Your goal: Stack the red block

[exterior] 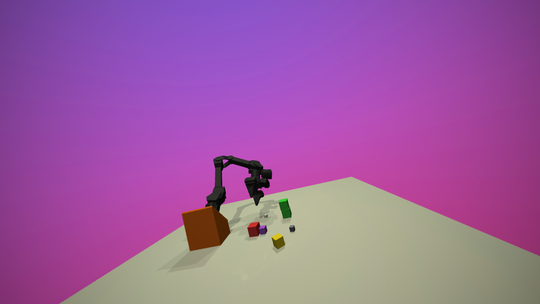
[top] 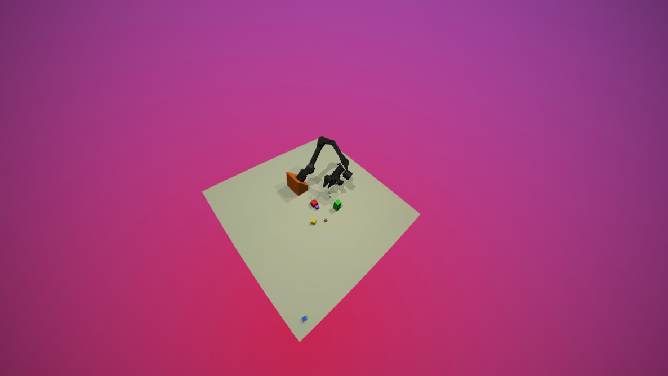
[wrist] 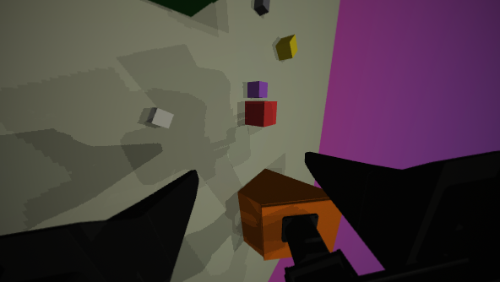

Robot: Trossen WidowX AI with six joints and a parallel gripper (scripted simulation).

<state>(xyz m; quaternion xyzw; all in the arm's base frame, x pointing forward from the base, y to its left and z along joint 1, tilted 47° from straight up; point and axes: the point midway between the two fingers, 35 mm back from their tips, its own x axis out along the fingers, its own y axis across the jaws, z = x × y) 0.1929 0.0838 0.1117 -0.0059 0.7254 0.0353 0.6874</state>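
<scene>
My gripper tip is now 130 mm to the left of the red block, 80 mm above it and 20 mm short of it. Also, from my gripper tip: small dark grey cube: 180 mm ahead, 160 mm to the right, 90 mm below; tiny white cube: 100 mm below, 40 mm ahead, 30 mm to the left; small purple cube: 140 mm to the right, 90 mm below, 50 mm ahead.
</scene>
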